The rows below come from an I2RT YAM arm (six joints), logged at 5 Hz.
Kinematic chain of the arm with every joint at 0, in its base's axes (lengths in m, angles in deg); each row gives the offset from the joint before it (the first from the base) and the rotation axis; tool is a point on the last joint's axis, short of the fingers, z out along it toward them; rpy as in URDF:
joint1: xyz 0 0 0.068 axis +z
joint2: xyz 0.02 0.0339 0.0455 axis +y
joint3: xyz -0.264 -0.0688 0 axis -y
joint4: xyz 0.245 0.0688 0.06 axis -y
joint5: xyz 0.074 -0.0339 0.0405 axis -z
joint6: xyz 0.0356 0 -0.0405 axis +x
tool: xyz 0 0 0 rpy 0 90 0
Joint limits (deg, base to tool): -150..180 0..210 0..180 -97..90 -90..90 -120..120
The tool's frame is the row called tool.
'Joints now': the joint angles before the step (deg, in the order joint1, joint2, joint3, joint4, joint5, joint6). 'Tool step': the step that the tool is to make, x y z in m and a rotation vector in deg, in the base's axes. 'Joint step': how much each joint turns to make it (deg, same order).
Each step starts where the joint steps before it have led.
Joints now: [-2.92 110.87 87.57 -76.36 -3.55 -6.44]
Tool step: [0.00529 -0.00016 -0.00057 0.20 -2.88 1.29]
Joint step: [0.00 0.00 0.04 2.74 -0.16 -1.33]
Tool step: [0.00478 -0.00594 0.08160 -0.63 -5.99 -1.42]
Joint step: [-0.89 -1.62 16.59 -12.16 0.24 0.54]
